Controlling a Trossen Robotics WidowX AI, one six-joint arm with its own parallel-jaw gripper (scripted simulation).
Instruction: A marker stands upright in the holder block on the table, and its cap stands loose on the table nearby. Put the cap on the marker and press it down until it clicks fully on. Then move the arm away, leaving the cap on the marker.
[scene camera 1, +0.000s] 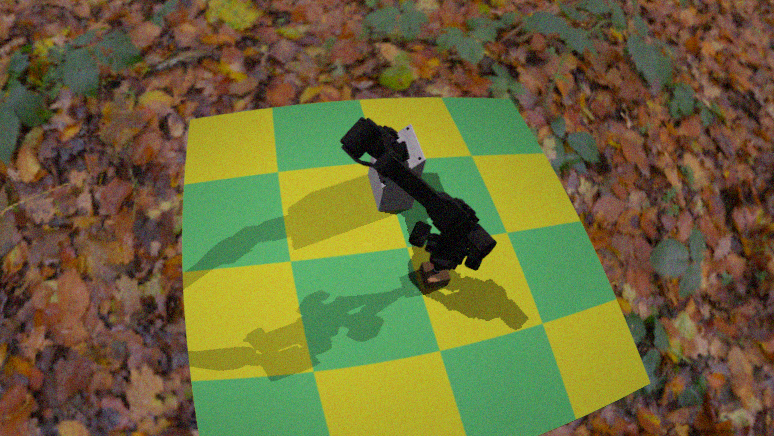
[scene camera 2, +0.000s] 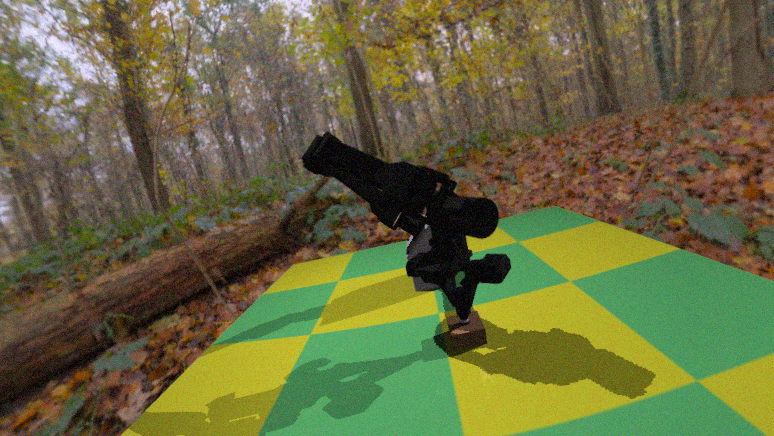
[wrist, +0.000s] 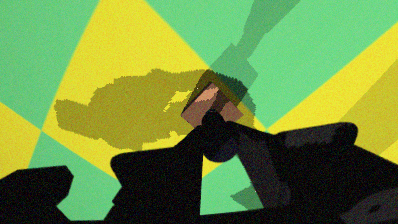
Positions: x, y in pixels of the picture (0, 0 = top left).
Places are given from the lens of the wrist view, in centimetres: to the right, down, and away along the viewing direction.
gripper (wrist: 214, 127): 2, 2, 11
black marker cap (wrist: 219, 145): 2, 2, 8
